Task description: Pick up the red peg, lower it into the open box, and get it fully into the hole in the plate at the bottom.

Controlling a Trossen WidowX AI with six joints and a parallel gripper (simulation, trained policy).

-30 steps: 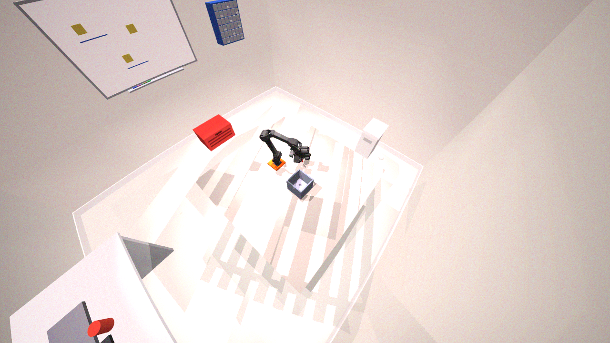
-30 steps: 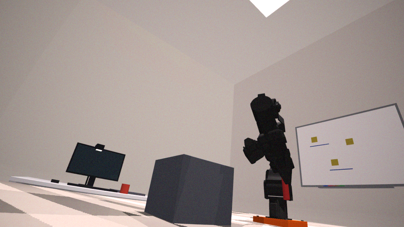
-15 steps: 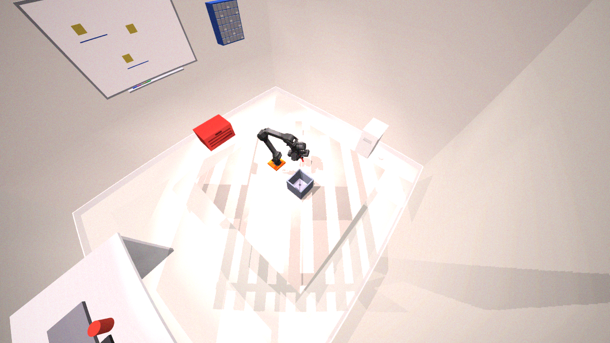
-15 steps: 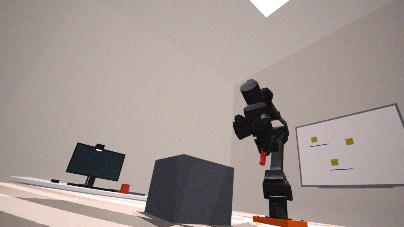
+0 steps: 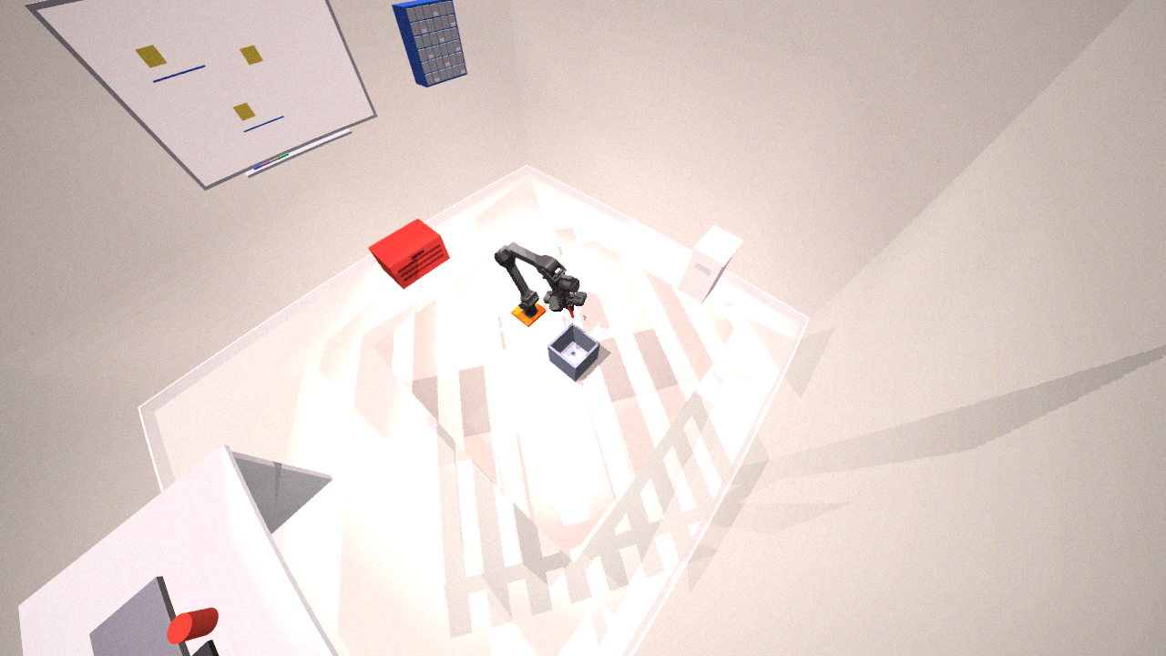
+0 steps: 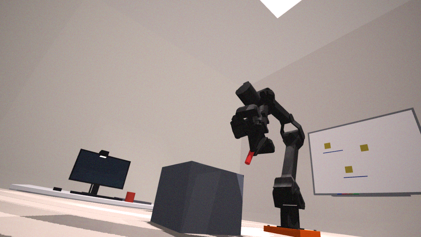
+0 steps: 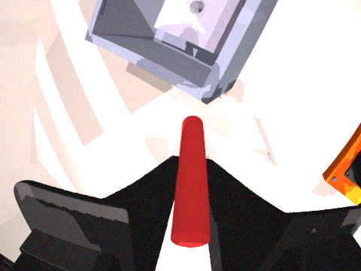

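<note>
Now: the plate 9 cm ahead of my gripper tip, 10 cm to the right of it and 15 cm below it. Round my gripper tip: red peg 1 cm to the right, 1 cm above.
</note>
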